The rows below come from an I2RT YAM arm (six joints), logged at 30 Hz.
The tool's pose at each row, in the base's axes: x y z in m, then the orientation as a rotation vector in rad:
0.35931, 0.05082, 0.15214, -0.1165, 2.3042, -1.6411
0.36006, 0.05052, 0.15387, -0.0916, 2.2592, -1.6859
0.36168, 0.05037, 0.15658, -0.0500, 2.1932, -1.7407
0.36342, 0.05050, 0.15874, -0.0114, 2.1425, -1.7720
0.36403, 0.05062, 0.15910, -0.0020, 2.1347, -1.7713
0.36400, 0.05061, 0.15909, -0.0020, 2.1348, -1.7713
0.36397, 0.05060, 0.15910, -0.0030, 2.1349, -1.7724
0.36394, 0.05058, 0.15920, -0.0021, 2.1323, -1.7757
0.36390, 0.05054, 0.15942, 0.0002, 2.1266, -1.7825
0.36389, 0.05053, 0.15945, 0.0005, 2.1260, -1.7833
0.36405, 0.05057, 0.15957, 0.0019, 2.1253, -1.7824
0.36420, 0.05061, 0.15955, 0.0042, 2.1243, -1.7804
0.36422, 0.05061, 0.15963, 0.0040, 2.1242, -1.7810
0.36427, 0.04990, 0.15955, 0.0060, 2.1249, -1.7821
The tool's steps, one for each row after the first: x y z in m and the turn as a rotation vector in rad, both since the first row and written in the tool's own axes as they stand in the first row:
-0.00099, -0.00163, -0.00002, 0.0464, -0.0015, 0.0135
-0.00304, -0.00403, -0.00021, 0.1095, -0.0048, 0.0396
-0.00516, -0.00581, -0.00045, 0.1535, -0.0082, 0.0672
-0.00584, -0.00604, -0.00049, 0.1579, -0.0099, 0.0758
-0.00580, -0.00604, -0.00048, 0.1578, -0.0099, 0.0758
-0.00577, -0.00605, -0.00049, 0.1582, -0.0097, 0.0747
-0.00576, -0.00616, -0.00051, 0.1613, -0.0094, 0.0747
-0.00576, -0.00638, -0.00055, 0.1677, -0.0089, 0.0751
-0.00575, -0.00641, -0.00055, 0.1685, -0.0088, 0.0752
-0.00594, -0.00649, -0.00058, 0.1685, -0.0091, 0.0766
-0.00609, -0.00644, -0.00056, 0.1682, -0.0098, 0.0792
-0.00612, -0.00652, -0.00058, 0.1685, -0.0097, 0.0789
-0.00598, -0.00668, 0.00010, 0.1690, -0.0079, 0.0793

